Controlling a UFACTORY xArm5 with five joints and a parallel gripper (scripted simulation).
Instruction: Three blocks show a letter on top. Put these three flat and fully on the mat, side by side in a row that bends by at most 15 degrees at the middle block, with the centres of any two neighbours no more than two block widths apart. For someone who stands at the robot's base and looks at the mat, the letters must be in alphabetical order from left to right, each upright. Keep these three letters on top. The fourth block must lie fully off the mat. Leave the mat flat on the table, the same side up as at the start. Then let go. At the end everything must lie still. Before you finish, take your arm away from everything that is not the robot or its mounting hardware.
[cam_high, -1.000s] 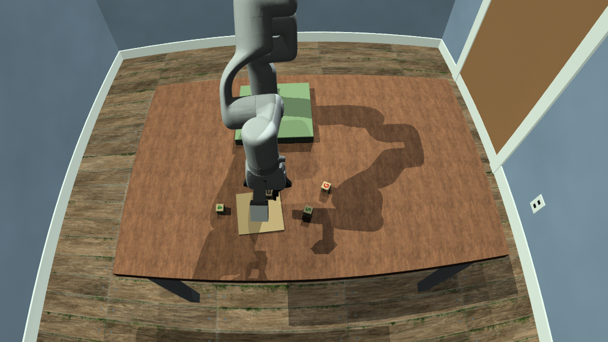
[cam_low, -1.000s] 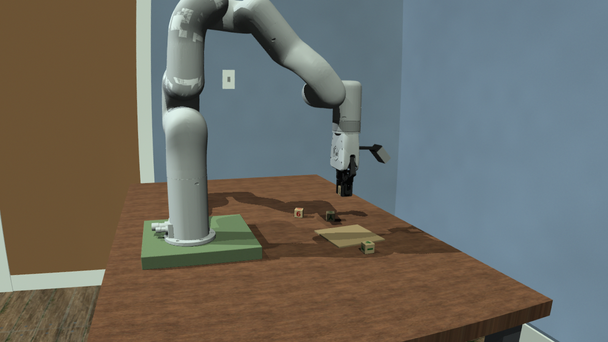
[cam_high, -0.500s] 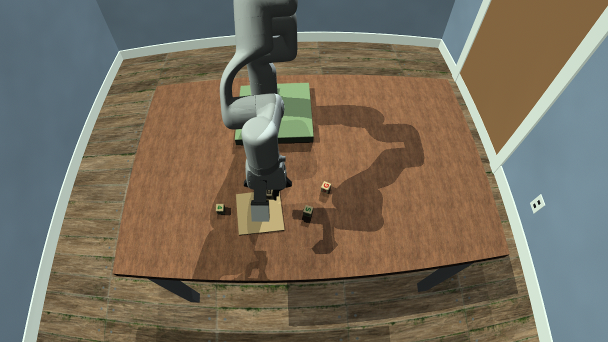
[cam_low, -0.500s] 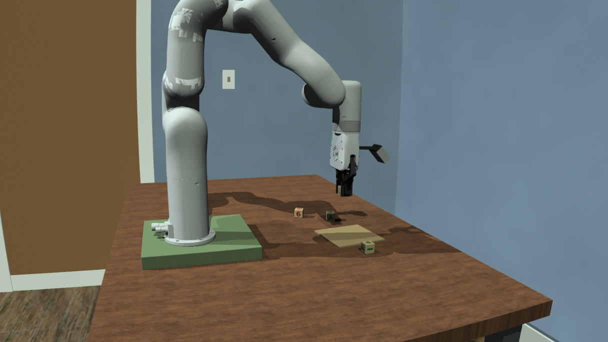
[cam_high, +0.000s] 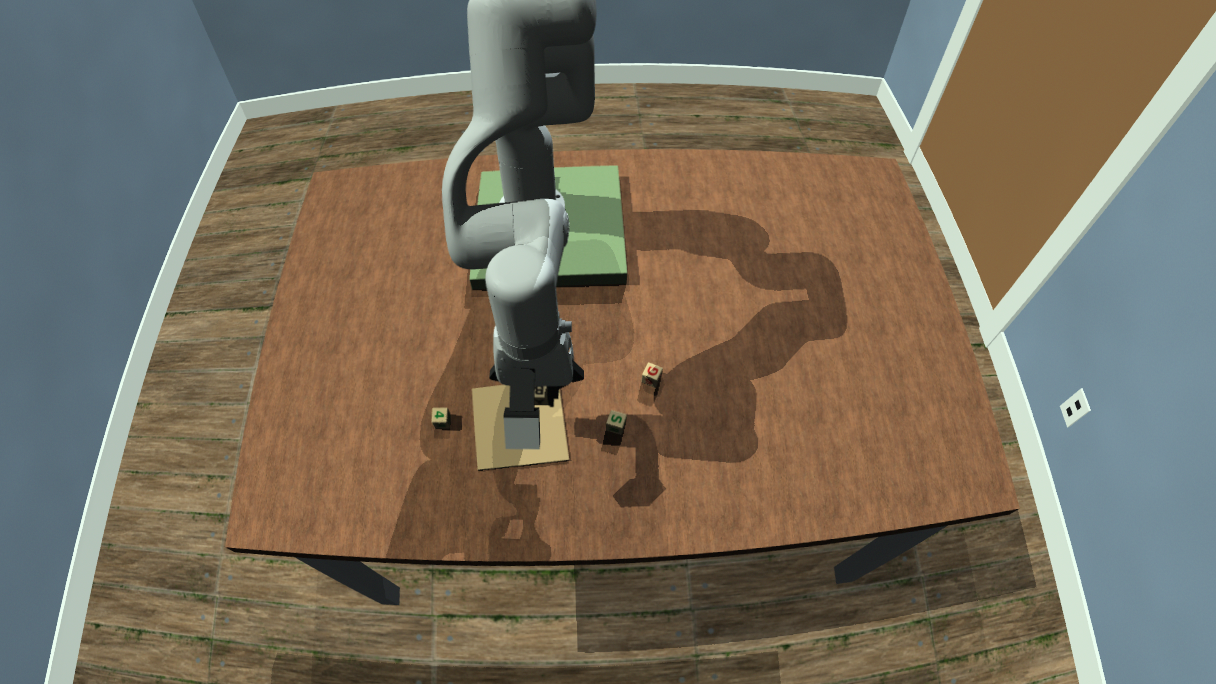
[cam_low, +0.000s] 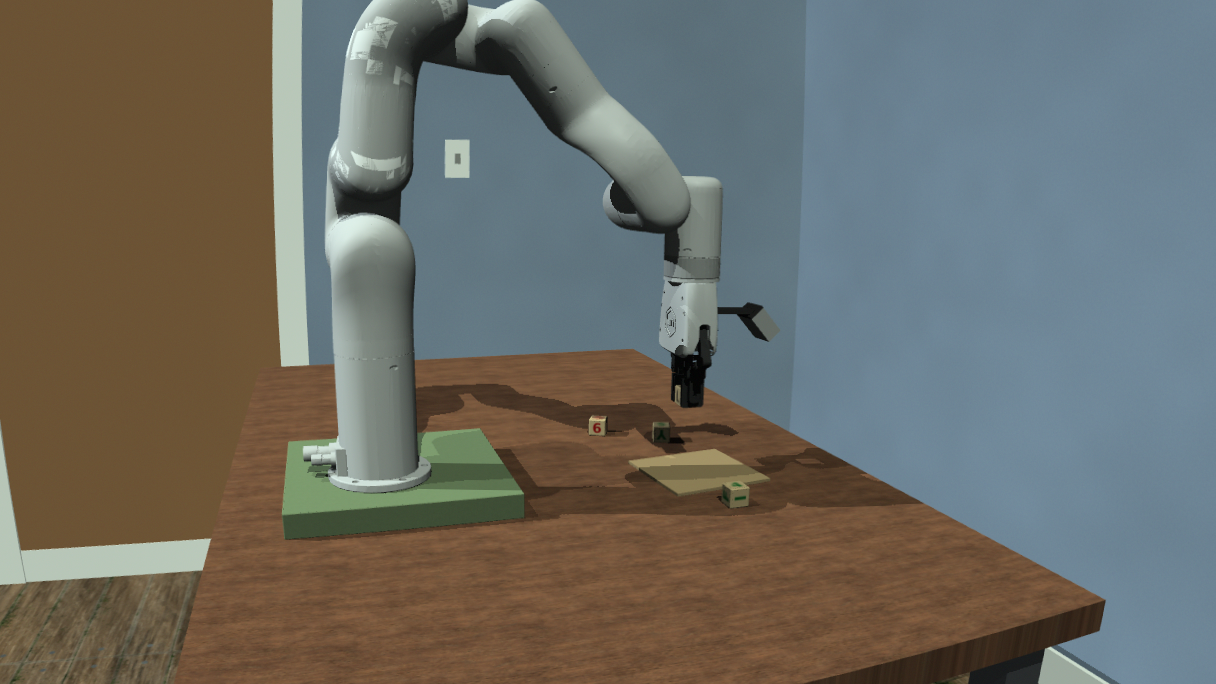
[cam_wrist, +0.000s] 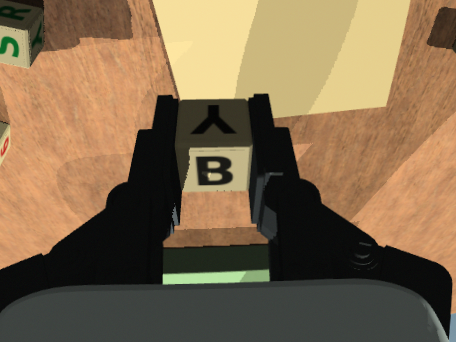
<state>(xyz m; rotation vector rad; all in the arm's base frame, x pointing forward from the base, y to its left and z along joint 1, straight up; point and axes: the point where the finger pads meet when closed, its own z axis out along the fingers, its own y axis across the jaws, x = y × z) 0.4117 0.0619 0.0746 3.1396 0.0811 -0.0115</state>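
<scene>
My gripper is now 1 cm short of the tan mat, 4 cm to the left of it and 10 cm above it. Also, from my hand: cream block (1 cm ahead, 16 cm to the right, 9 cm below).
</scene>
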